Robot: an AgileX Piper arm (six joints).
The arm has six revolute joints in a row. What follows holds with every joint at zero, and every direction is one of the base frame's. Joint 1 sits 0.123 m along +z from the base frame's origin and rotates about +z. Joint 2 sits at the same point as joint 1 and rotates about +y. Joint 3 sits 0.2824 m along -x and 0.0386 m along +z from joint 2 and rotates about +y. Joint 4 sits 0.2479 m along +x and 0.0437 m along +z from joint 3 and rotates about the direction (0.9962, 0, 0.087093). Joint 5 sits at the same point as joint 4 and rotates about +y. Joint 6 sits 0.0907 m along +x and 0.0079 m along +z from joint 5 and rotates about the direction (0.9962, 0, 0.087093). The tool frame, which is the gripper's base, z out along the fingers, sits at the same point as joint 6; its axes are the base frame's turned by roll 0, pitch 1.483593 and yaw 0 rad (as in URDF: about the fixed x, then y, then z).
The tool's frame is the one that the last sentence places.
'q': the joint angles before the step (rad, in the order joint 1, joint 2, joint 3, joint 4, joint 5, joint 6). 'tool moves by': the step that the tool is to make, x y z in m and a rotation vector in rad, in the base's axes. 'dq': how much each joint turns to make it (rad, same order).
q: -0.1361, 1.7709, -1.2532, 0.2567, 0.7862, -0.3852
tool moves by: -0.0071, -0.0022, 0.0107, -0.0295, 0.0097, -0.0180
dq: 0.0000, -0.0344, -0.0002, -0.0566, 0.0327, 0.0516
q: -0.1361, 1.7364, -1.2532, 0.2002, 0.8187, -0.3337
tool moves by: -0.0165, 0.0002, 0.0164, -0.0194, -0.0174, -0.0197
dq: 0.0001, -0.0774, 0.0351, -0.0344, 0.0176, 0.0384
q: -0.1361, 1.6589, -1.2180, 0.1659, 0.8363, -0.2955
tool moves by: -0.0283, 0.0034, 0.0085, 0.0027, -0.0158, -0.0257
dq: 0.0001, -0.1096, 0.0986, -0.0063, -0.0080, 0.0292
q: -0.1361, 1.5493, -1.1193, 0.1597, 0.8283, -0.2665
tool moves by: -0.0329, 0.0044, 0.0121, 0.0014, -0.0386, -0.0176
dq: 0.0000, -0.1358, 0.0998, -0.0011, -0.0043, 0.0192
